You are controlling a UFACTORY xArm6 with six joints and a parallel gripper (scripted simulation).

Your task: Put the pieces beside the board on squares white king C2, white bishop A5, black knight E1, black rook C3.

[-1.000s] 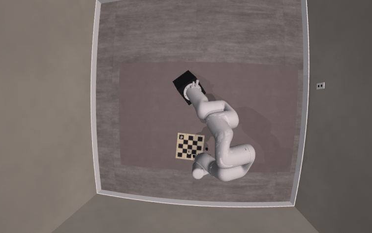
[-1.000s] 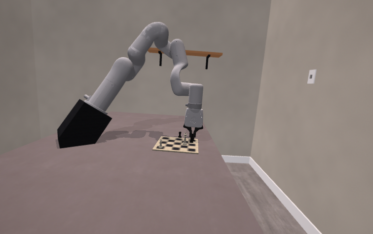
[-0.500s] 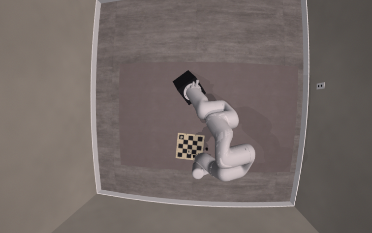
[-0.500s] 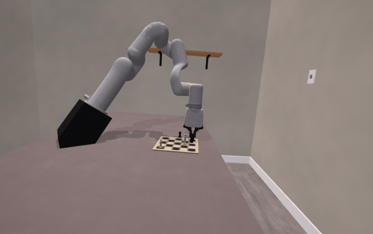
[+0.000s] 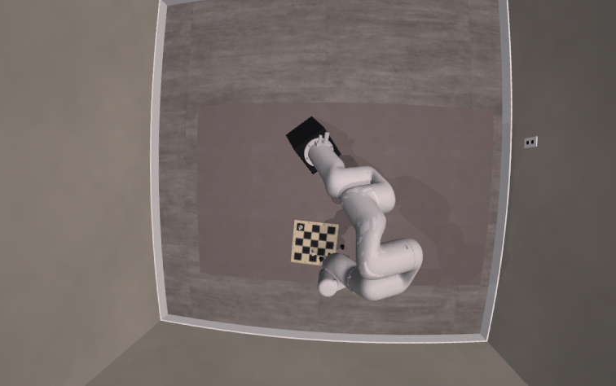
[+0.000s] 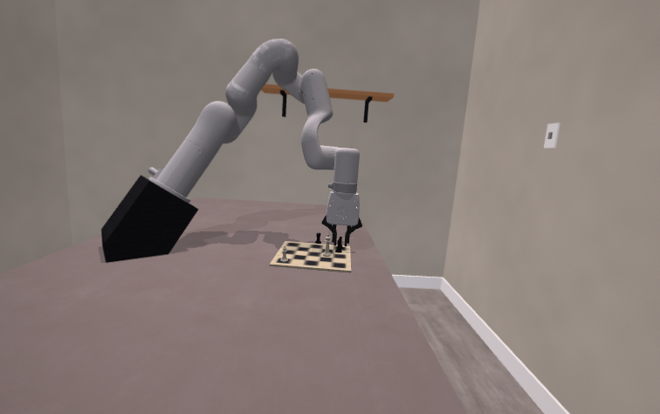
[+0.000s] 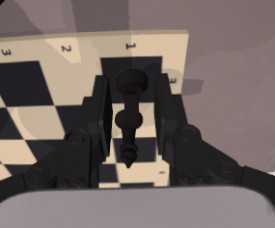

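Now: hand 20 mm above the black piece. The rest, counted from my hand: white king: 30 mm behind, 80 mm to the right; then chessboard: 70 mm behind, 80 mm to the right, 30 mm below; then white bishop: 140 mm behind, 170 mm to the right, 10 mm below.
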